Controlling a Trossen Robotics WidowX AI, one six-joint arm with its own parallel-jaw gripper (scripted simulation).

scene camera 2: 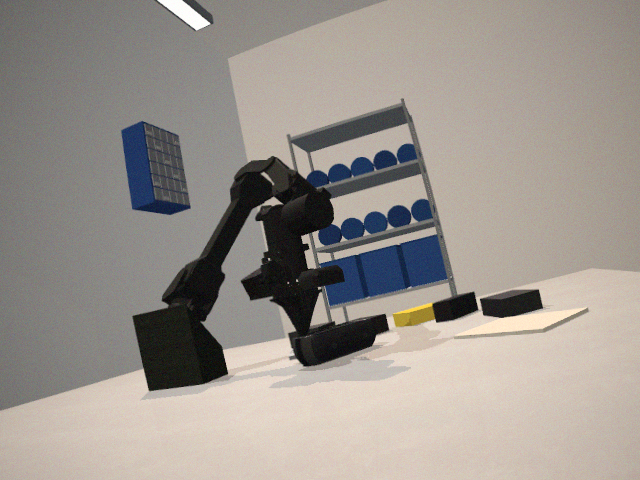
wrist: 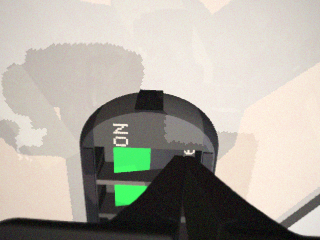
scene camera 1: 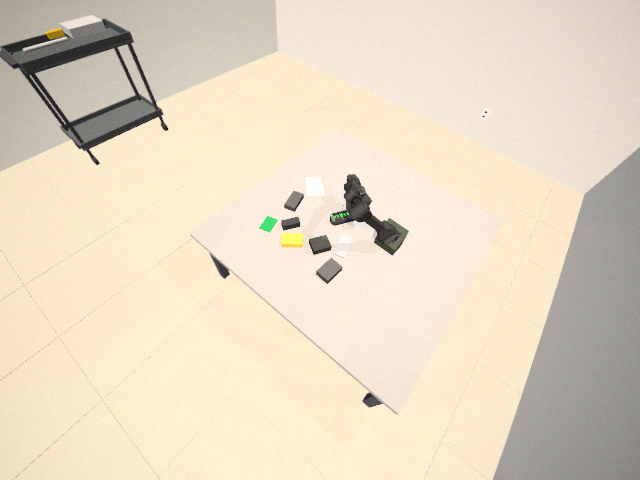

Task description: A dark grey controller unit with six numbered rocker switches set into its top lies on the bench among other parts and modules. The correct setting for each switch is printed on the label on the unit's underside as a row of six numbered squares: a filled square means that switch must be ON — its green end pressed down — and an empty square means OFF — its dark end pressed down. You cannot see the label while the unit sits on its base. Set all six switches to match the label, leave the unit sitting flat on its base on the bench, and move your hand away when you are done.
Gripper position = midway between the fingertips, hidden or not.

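Note:
On scene camera 2 you'd find my gripper point(scene camera 2: 304, 336), which is shut with nothing in it, and there's a white sheet point(scene camera 2: 536, 323) as well. On the wrist view there's my gripper again point(wrist: 182, 164), but the sheet is out of frame in the wrist view.

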